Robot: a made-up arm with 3 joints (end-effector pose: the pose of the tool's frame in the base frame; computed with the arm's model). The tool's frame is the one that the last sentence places. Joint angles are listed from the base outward.
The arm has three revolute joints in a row. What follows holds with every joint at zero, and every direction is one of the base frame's. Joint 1 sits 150.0 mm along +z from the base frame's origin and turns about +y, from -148.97 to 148.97 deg. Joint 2 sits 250.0 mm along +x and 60.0 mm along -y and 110.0 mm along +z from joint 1 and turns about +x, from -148.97 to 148.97 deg. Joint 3 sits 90.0 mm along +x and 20.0 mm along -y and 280.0 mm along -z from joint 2 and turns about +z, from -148.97 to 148.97 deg. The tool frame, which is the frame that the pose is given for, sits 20.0 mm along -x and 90.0 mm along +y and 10.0 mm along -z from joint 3; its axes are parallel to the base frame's.
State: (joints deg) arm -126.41 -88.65 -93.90
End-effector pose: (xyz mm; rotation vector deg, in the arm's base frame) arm -343.9 -350.1 432.1 -39.55 104.69 103.96
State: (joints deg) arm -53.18 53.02 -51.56
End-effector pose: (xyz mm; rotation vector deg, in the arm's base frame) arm 257.1 202.7 454.7 65.40 -22.93 -20.61
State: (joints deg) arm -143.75 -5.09 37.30
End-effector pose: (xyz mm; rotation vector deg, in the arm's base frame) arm -109.5 -46.4 456.5 -47.98 -135.61 9.00
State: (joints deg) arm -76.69 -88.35 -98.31
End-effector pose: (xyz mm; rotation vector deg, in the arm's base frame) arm -12.3 -350.3 596.8 -3.66 -123.61 -124.28
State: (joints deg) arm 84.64 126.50 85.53
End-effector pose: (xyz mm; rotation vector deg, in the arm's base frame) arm 278.1 192.7 -73.7 89.79 -29.37 -28.01
